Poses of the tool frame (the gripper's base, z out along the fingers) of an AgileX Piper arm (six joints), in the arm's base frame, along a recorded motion.
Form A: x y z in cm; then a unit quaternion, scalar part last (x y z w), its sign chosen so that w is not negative.
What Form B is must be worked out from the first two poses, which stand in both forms.
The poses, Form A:
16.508 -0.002 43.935 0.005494 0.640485 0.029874 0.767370
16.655 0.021 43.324 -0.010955 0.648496 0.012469 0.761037
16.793 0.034 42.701 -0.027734 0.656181 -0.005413 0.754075
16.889 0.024 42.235 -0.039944 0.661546 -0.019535 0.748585
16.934 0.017 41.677 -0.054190 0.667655 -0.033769 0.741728
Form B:
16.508 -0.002 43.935; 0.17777 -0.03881 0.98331; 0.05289 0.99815 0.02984; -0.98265 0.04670 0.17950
16.655 0.021 43.324; 0.15859 -0.03319 0.98679; 0.00477 0.99945 0.03285; -0.98733 -0.00050 0.15867
16.793 0.034 42.701; 0.13880 -0.02823 0.98992; -0.04456 0.99840 0.03472; -0.98932 -0.04893 0.13732
16.889 0.024 42.235; 0.12395 -0.02360 0.99201; -0.08210 0.99605 0.03396; -0.98889 -0.08565 0.12152
16.934 0.017 41.677; 0.10619 -0.02227 0.99410; -0.12246 0.99185 0.03530; -0.98678 -0.12548 0.10260

